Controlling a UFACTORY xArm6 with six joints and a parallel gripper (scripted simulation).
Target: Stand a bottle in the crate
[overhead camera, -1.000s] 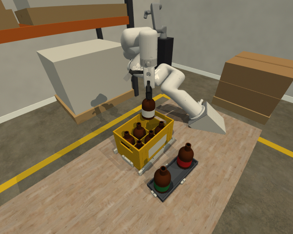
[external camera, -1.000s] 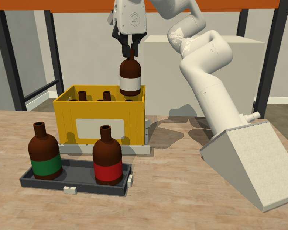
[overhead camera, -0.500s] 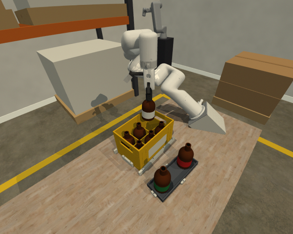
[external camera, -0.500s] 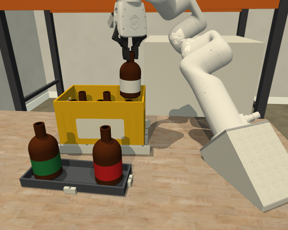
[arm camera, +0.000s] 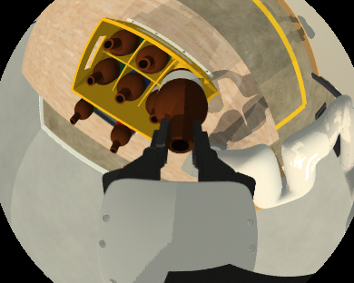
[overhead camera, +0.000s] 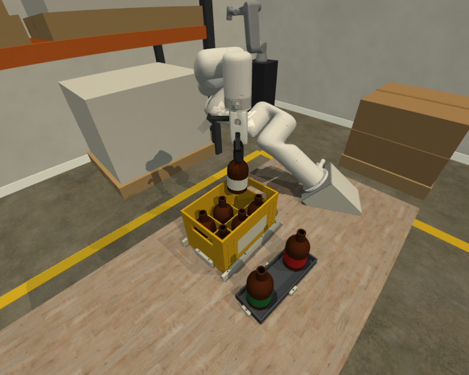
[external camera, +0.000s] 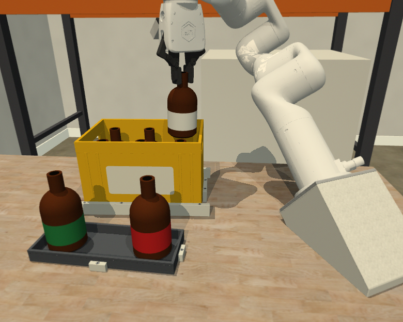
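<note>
The yellow crate lies 210 mm below my hand, 90 mm ahead of it and 40 mm to the left of it. The rest, counted from my hand: dark tray 290 mm below, 260 mm to the left, 140 mm ahead.
</note>
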